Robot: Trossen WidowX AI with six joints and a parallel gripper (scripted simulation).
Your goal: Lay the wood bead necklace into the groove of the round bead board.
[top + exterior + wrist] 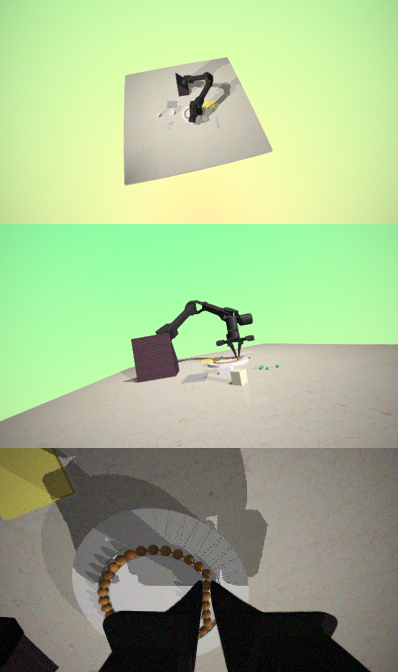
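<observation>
The round white bead board is 60 mm behind my gripper tip, 10 mm to the right of it and 10 mm below it. From my gripper tip the other things lie so: thin white strip (210 mm to the left, 90 mm ahead, 10 mm below); yellow card (180 mm to the left, 140 mm behind, 10 mm below); grey flat plate (210 mm behind, 200 mm to the right, 10 mm below).
</observation>
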